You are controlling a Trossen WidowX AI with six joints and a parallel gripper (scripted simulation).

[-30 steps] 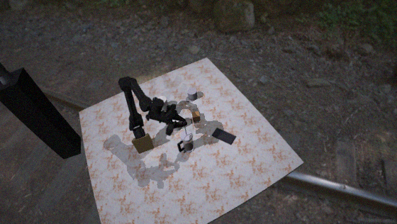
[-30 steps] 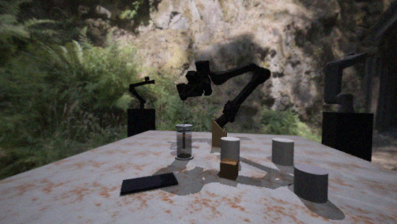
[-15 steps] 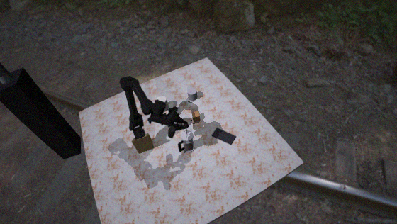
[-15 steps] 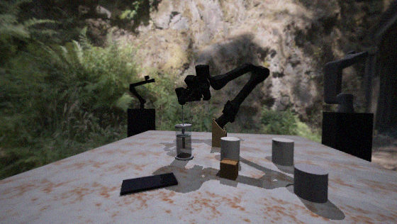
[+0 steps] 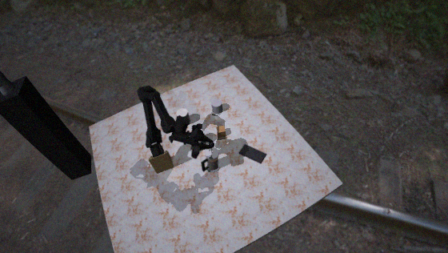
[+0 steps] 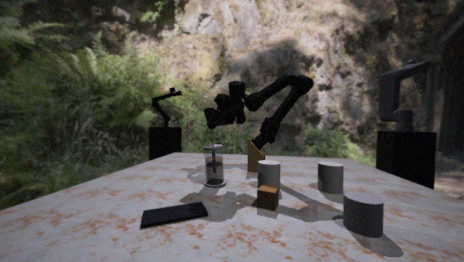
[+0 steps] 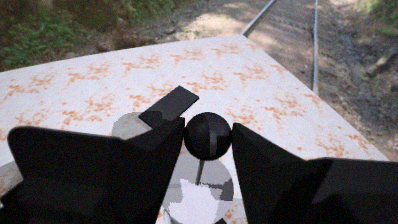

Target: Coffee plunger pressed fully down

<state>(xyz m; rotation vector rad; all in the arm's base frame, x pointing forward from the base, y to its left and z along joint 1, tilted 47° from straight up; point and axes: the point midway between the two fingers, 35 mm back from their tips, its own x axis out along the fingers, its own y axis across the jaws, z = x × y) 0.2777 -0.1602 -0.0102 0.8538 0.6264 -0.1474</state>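
Now: gripper tip 110 mm above the glass coffee press and 30 mm past it. From my gripper tip the other things lie so: brown cube: 220 mm to the left, 200 mm below, 110 mm ahead.
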